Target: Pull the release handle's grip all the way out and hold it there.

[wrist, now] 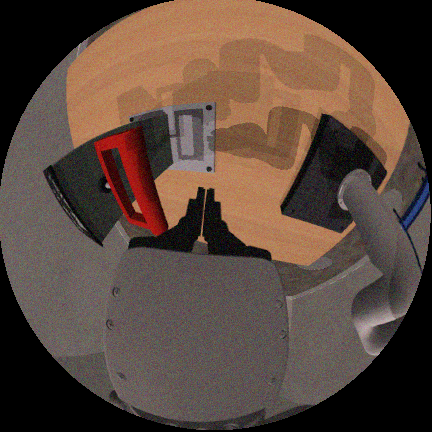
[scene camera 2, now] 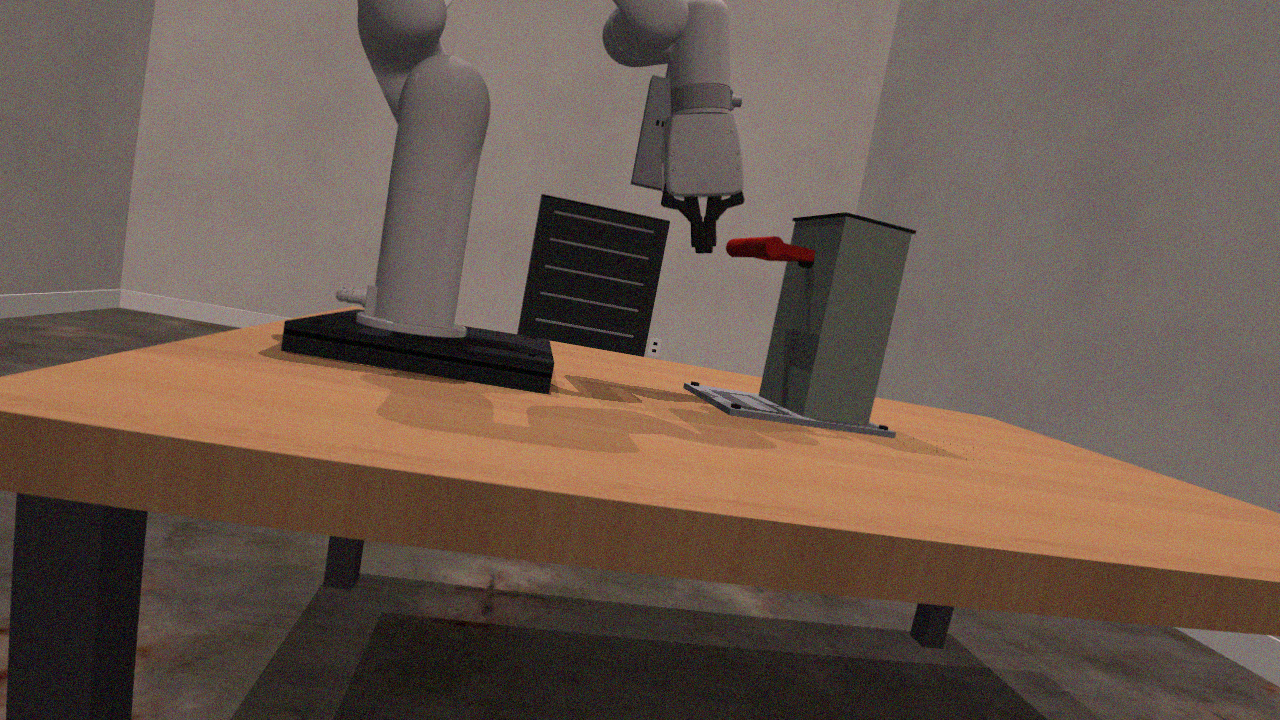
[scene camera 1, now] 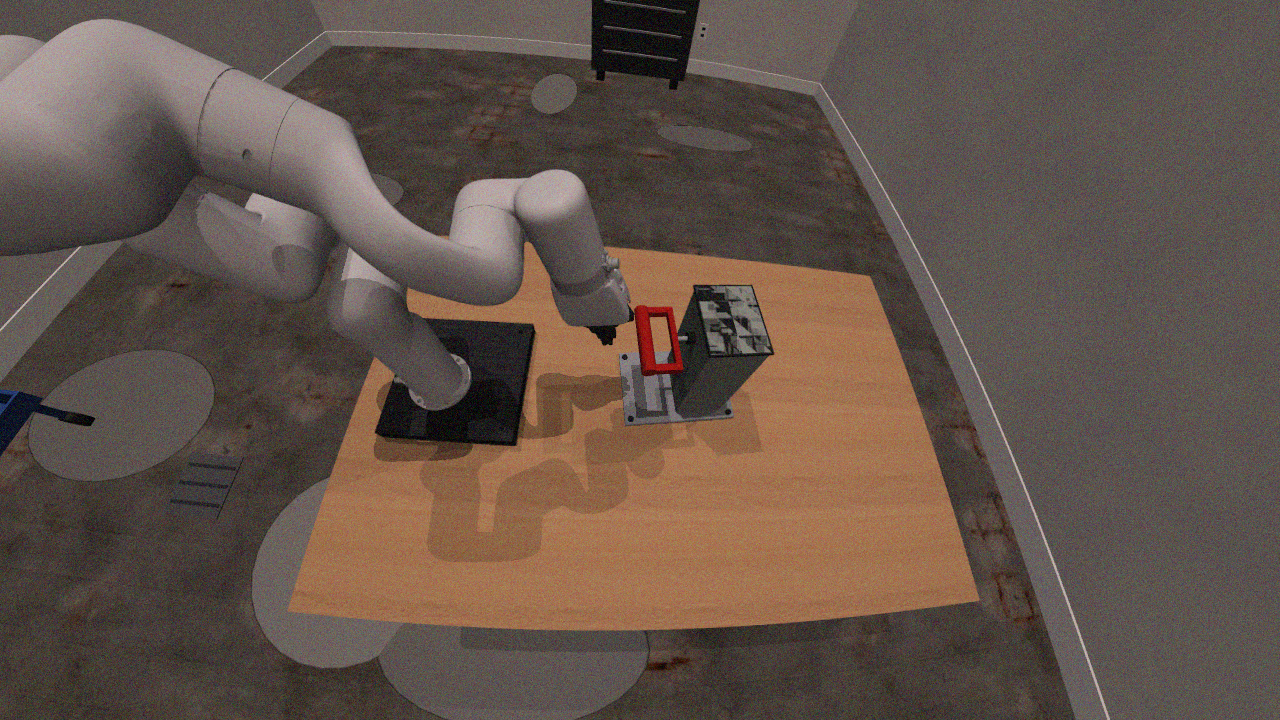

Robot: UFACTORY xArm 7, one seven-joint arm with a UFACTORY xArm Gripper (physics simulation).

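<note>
The release handle's red grip (scene camera 1: pixel 643 344) (scene camera 2: pixel 754 248) (wrist: pixel 145 182) is a rectangular loop on the side of a tall grey-green housing (scene camera 1: pixel 716 383) (scene camera 2: pixel 854 322) (wrist: pixel 75 172). A short stretch of pale rod (scene camera 1: pixel 685 338) shows between loop and housing. The housing stands on a grey base plate (scene camera 1: pixel 627 394) (scene camera 2: pixel 769 411) (wrist: pixel 209 140). My gripper (scene camera 1: pixel 605 337) (scene camera 2: pixel 703 249) (wrist: pixel 204 198) is shut and empty, fingers pointing down. It is outside the loop, on the robot-base side of the grip, with a gap between them in scene camera 2. Its fingertips are near grip height there.
The wooden table (scene camera 1: pixel 805 537) (scene camera 2: pixel 626 483) carries the black robot base slab (scene camera 1: pixel 501 385) (scene camera 2: pixel 501 360) (wrist: pixel 310 195) on the side opposite the housing. A dark drawer cabinet (scene camera 1: pixel 640 40) (scene camera 2: pixel 590 277) stands by the far wall. A blue object (scene camera 1: pixel 16 411) is off the table at left.
</note>
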